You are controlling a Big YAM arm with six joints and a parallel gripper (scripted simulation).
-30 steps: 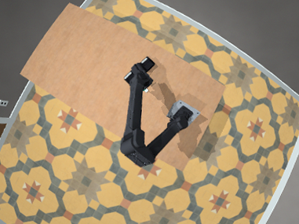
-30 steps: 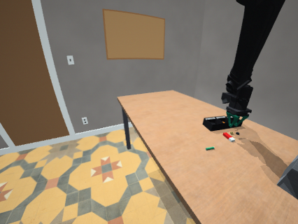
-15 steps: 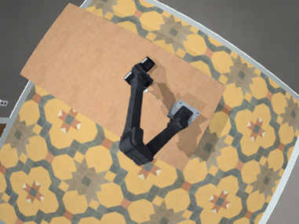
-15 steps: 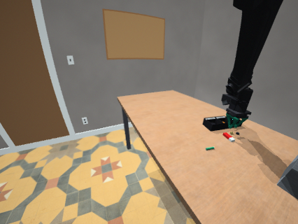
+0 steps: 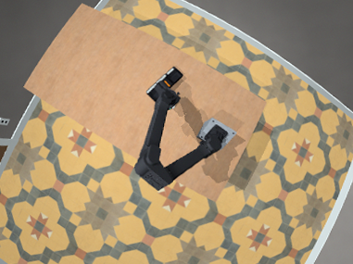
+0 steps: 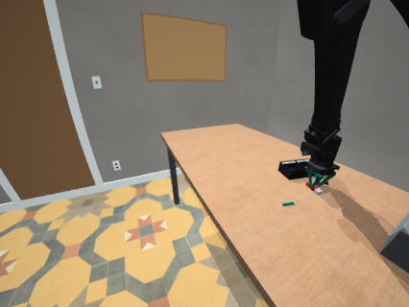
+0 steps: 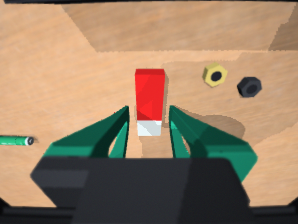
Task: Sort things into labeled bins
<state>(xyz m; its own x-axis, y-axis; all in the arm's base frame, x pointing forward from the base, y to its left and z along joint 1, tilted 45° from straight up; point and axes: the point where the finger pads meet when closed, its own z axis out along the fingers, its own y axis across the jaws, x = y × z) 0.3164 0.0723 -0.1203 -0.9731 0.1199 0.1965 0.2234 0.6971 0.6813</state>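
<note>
The orange block lies 10 cm ahead of my hand, 9 cm to the right of it and 1 cm below it. The rest, counted from my hand: black nut 9 cm to the right, 2 cm below; then green battery 17 cm to the left, 2 cm below, 1 cm behind; then yellow nut 6 cm to the right, 2 cm below, 2 cm ahead.
</note>
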